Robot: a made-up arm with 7 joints. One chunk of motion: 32 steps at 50 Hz.
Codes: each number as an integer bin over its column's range. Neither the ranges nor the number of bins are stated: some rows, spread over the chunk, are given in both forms.
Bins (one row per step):
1: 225 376 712 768 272 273
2: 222 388 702 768 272 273
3: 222 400 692 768 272 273
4: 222 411 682 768 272 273
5: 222 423 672 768 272 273
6: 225 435 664 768 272 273
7: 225 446 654 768 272 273
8: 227 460 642 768 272 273
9: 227 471 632 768 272 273
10: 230 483 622 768 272 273
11: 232 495 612 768 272 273
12: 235 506 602 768 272 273
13: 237 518 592 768 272 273
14: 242 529 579 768 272 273
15: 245 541 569 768 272 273
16: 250 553 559 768 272 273
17: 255 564 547 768 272 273
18: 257 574 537 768 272 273
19: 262 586 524 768 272 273
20: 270 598 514 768 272 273
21: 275 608 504 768 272 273
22: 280 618 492 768 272 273
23: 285 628 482 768 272 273
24: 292 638 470 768 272 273
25: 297 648 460 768 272 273
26: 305 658 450 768 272 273
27: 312 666 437 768 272 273
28: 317 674 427 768 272 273
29: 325 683 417 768 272 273
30: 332 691 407 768 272 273
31: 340 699 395 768 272 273
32: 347 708 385 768 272 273
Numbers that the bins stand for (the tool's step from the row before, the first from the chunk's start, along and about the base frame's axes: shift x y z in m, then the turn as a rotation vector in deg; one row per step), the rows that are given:
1: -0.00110 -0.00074 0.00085 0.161 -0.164 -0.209
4: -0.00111 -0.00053 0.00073 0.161 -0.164 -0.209
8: -0.00109 -0.00024 0.00057 0.161 -0.164 -0.209
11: -0.00107 -0.00003 0.00045 0.161 -0.164 -0.209
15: -0.00102 0.00025 0.00028 0.161 -0.164 -0.209
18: -0.00097 0.00045 0.00015 0.161 -0.164 -0.209
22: -0.00088 0.00071 -0.00003 0.161 -0.164 -0.209
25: -0.00081 0.00089 -0.00016 0.161 -0.164 -0.209
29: -0.00070 0.00110 -0.00033 0.161 -0.164 -0.209
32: -0.00061 0.00125 -0.00046 0.161 -0.164 -0.209
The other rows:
2: -0.00111 -0.00067 0.00081 0.161 -0.164 -0.209
3: -0.00111 -0.00060 0.00077 0.161 -0.164 -0.209
5: -0.00111 -0.00046 0.00069 0.161 -0.164 -0.209
6: -0.00110 -0.00039 0.00066 0.161 -0.164 -0.209
7: -0.00110 -0.00032 0.00062 0.161 -0.164 -0.209
9: -0.00109 -0.00017 0.00053 0.161 -0.164 -0.209
10: -0.00108 -0.00010 0.00049 0.161 -0.164 -0.209
12: -0.00106 0.00004 0.00041 0.161 -0.164 -0.209
13: -0.00105 0.00011 0.00037 0.161 -0.164 -0.209
14: -0.00103 0.00018 0.00032 0.161 -0.164 -0.209
16: -0.00100 0.00032 0.00024 0.161 -0.164 -0.209
17: -0.00098 0.00039 0.00019 0.161 -0.164 -0.209
19: -0.00095 0.00052 0.00010 0.161 -0.164 -0.209
20: -0.00092 0.00059 0.00006 0.161 -0.164 -0.209
21: -0.00090 0.00065 0.00002 0.161 -0.164 -0.209
23: -0.00086 0.00077 -0.00007 0.161 -0.164 -0.209
24: -0.00083 0.00083 -0.00012 0.161 -0.164 -0.209
26: -0.00078 0.00095 -0.00020 0.161 -0.164 -0.209
27: -0.00075 0.00100 -0.00025 0.161 -0.164 -0.209
28: -0.00073 0.00105 -0.00029 0.161 -0.164 -0.209
30: -0.00067 0.00115 -0.00037 0.161 -0.164 -0.209
31: -0.00064 0.00120 -0.00042 0.161 -0.164 -0.209

